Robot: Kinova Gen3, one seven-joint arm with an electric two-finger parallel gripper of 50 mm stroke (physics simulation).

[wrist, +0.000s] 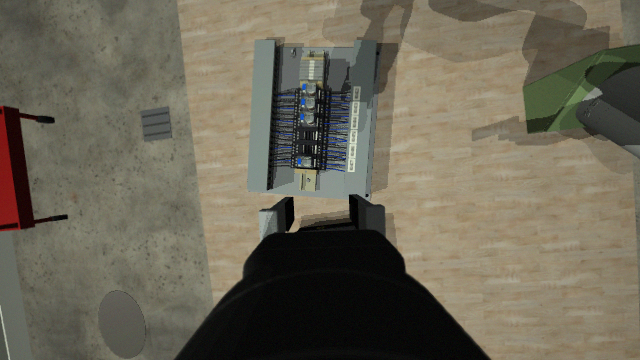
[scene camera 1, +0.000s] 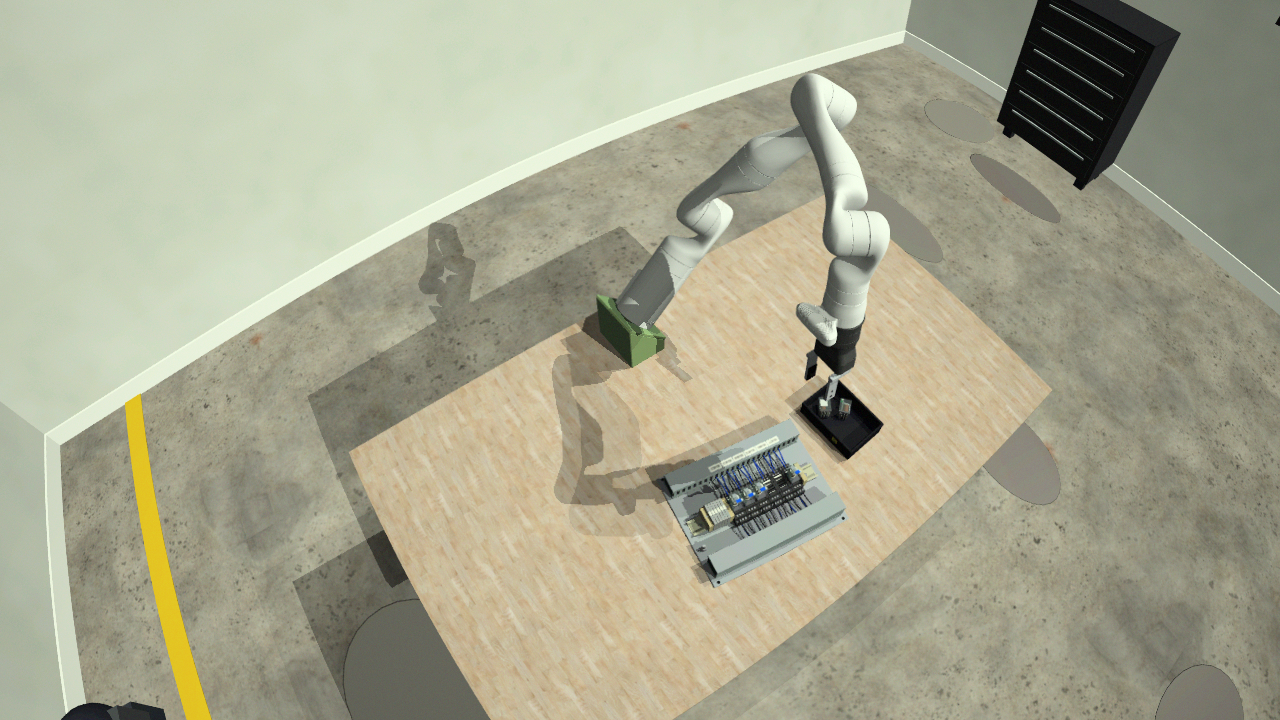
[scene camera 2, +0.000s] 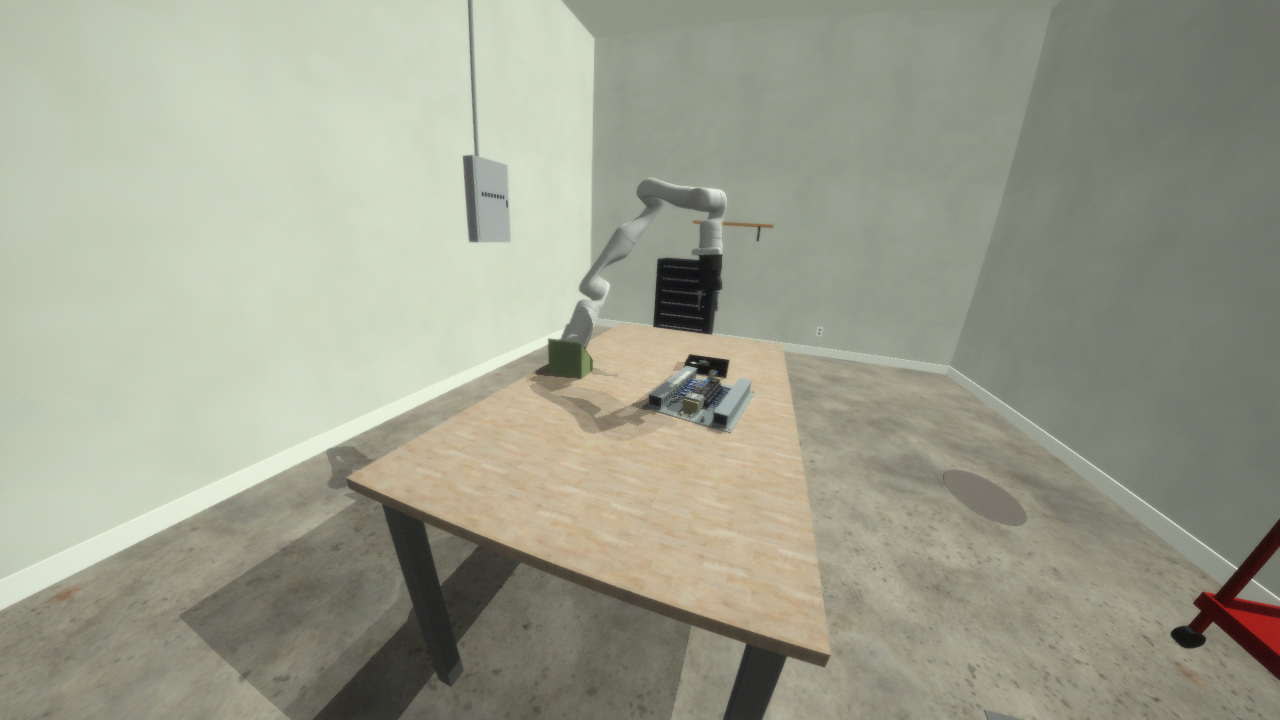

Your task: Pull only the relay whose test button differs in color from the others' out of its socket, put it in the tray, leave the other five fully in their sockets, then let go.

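Places are measured from the arm's base along level axes (x back, y up, z left), in centimetres.
Where they show: gripper, fingertip midpoint: (wrist: 321,207) (scene camera 1: 819,387) (scene camera 2: 708,310); arm's base, link origin: (wrist: 612,96) (scene camera 1: 634,316) (scene camera 2: 572,350).
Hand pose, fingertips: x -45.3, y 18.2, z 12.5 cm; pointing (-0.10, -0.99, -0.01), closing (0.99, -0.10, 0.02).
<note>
Each offset is from my fingertips to the centre of the thing. "*": to the spot under its first point.
My gripper (scene camera 1: 821,380) (scene camera 2: 708,302) (wrist: 321,207) is open and empty, high above the black tray {dx +0.5, dy -24.3, dz +13.6 cm} (scene camera 1: 866,440) (wrist: 327,226). In scene camera 1, one relay {dx +5.1, dy -24.7, dz +12.1 cm} (scene camera 1: 824,407) and another relay {dx +2.0, dy -24.7, dz +15.8 cm} (scene camera 1: 844,407) lie apart in the tray; their button colours are too small to tell. The wrist view hides most of the tray behind the gripper. In the wrist view, three relays with blue buttons sit together in the socket row, the lowest of them a relay {dx -3.9, dy -21.2, dz -13.5 cm} (wrist: 307,118). Two empty dark sockets {dx -4.0, dy -24.1, dz -12.2 cm} (wrist: 307,136) follow, then one more blue-button relay {dx -4.9, dy -21.2, dz -5.4 cm} (wrist: 305,161) at the tray end.
The grey panel (scene camera 1: 778,532) (scene camera 2: 733,402) (wrist: 262,115) holds the sockets between two raised wire ducts, with wires on both sides. A row of white labels {* dx +4.6, dy -21.7, dz -9.7 cm} (wrist: 353,136) runs along one duct. The green arm base (scene camera 1: 631,335) (scene camera 2: 570,358) stands at the table's edge.
</note>
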